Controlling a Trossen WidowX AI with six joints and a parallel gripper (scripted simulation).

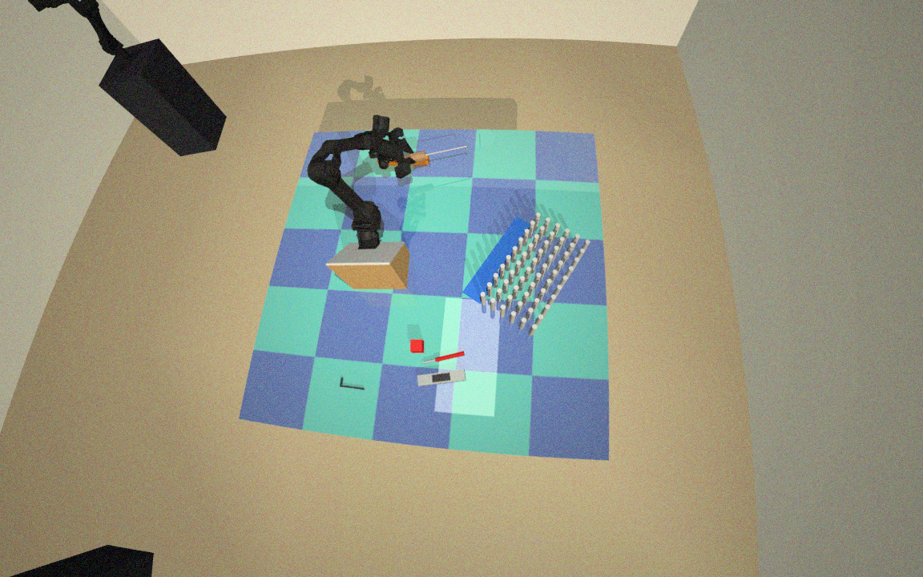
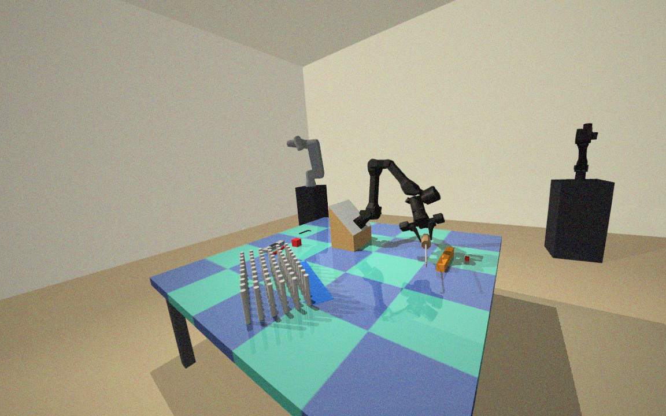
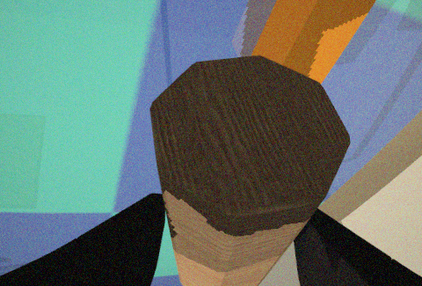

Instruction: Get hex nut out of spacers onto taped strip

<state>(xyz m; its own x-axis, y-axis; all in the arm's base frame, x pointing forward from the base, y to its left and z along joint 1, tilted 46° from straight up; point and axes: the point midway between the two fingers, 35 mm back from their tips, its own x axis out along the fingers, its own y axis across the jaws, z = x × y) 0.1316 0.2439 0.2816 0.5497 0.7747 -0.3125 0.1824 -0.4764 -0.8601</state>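
My gripper tip is 90 mm above the orange block, 70 mm to the right of it and 70 mm past it. Round my gripper tip: small red cube 150 mm to the left, 110 mm behind, 100 mm below; blue taped strip 410 mm to the right, 310 mm ahead, 110 mm below; wooden-handled pick 100 mm ahead, 20 mm to the left, 10 mm below.
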